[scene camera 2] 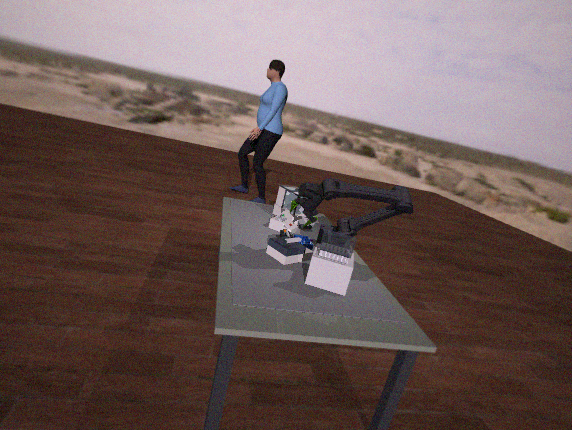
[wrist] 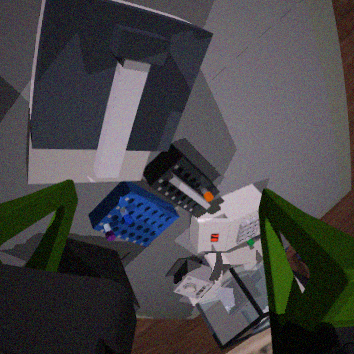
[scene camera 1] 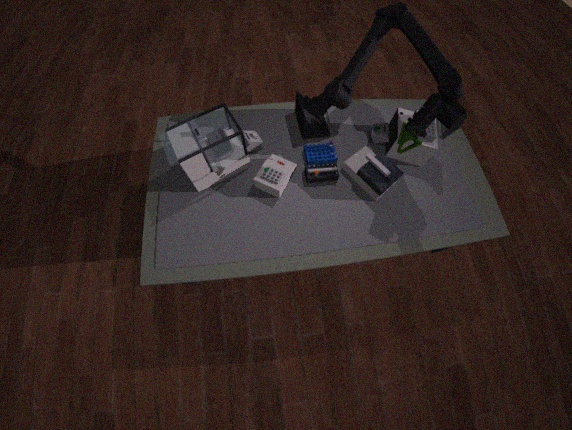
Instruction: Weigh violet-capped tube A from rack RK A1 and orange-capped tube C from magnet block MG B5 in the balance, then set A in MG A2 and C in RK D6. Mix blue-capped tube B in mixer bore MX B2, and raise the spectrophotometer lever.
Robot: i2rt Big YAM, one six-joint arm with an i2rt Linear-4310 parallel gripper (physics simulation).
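Places are measured from the arm's base along level axes (x ahead, y left, z up), in millimetres.
Where they show: gripper, fingertip midpoint: [scene camera 2: 296, 219] [wrist: 165, 194] [scene camera 1: 398, 148]; arm's base, link origin: [scene camera 1: 313, 110].
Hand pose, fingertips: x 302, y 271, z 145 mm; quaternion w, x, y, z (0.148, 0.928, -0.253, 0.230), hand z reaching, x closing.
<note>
Things, the pixels of their top centre, and the offset from my fingertips. "spot": a spot on its surface instead.
- dark-topped spectrophotometer, top centre: [wrist: 119, 134] [scene camera 1: 377, 162] [scene camera 2: 293, 238] 13 mm back, 35 mm right, 110 mm down
- blue rack, top centre: [wrist: 138, 222] [scene camera 1: 320, 151] [scene camera 2: 303, 239] 100 mm back, 243 mm right, 182 mm down
- violet-capped tube, top centre: [wrist: 110, 237] 136 mm back, 201 mm right, 158 mm down
- blue-capped tube, top centre: [wrist: 128, 221] 98 mm back, 195 mm right, 158 mm down
- black magnet block, top centre: [wrist: 191, 194] [scene camera 1: 322, 169] 4 mm back, 245 mm right, 164 mm down
- orange-capped tube, top centre: [wrist: 209, 198] [scene camera 1: 316, 171] 14 mm ahead, 271 mm right, 156 mm down
- white keypad device, top centre: [wrist: 237, 236] [scene camera 1: 275, 168] [scene camera 2: 285, 219] 12 mm ahead, 430 mm right, 143 mm down
- small white device, surface spot: [wrist: 194, 287] [scene camera 1: 253, 136] spot: 143 mm back, 524 mm right, 141 mm down
- white box, top centre: [scene camera 1: 412, 118] [scene camera 2: 336, 244] 191 mm back, 125 mm left, 42 mm down
My gripper [scene camera 1: 409, 142] [scene camera 2: 302, 214] [wrist: 165, 194] is open and empty, high above the table near the dark-topped spectrophotometer [scene camera 1: 367, 174] [scene camera 2: 285, 253] [wrist: 65, 105]. Its white lever [scene camera 1: 378, 165] [wrist: 121, 120] lies flat across the top. The blue rack [scene camera 1: 320, 152] [wrist: 150, 212] holds a violet-capped tube [wrist: 110, 236] at one corner and a blue-capped tube [wrist: 128, 218] farther in. The black magnet block [scene camera 1: 321, 177] [wrist: 167, 162], beside the rack, holds an orange-capped tube [scene camera 1: 316, 172] [wrist: 208, 196] near one end. The glass-walled balance [scene camera 1: 200, 150] [wrist: 240, 295] stands at the far left in scene camera 1.
A white keypad device [scene camera 1: 275, 175] [wrist: 207, 232] with a red display stands between balance and magnet block. A small white device [scene camera 1: 253, 140] [wrist: 194, 287] with a dial is beside the balance. A white box [scene camera 1: 434, 142] [scene camera 2: 327, 274] stands near the arm. A person [scene camera 2: 272, 105] stands beyond the table.
</note>
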